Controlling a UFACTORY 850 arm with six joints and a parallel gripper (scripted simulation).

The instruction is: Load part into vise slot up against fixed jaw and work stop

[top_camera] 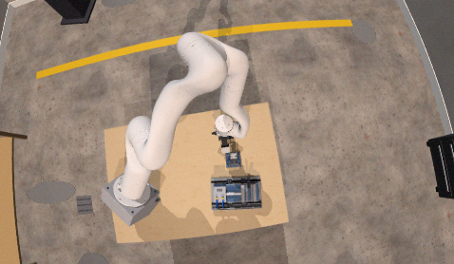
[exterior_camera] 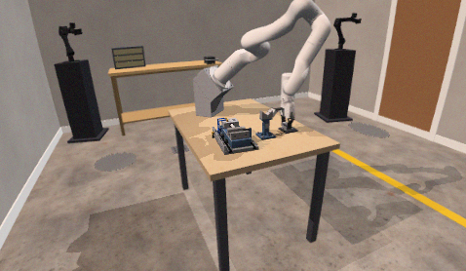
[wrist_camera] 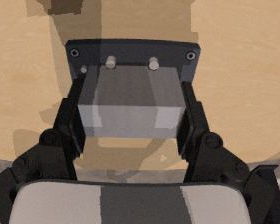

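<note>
Now: the part 1 cm to the left of my hand and 1 cm below it. Round my hand: white cylinder rod 35 cm to the right, 8 cm ahead, 4 cm above; then work stop 29 cm to the right, 16 cm ahead, 5 cm above; then grey vise jaw 34 cm to the right, 13 cm ahead, 4 cm above.
</note>
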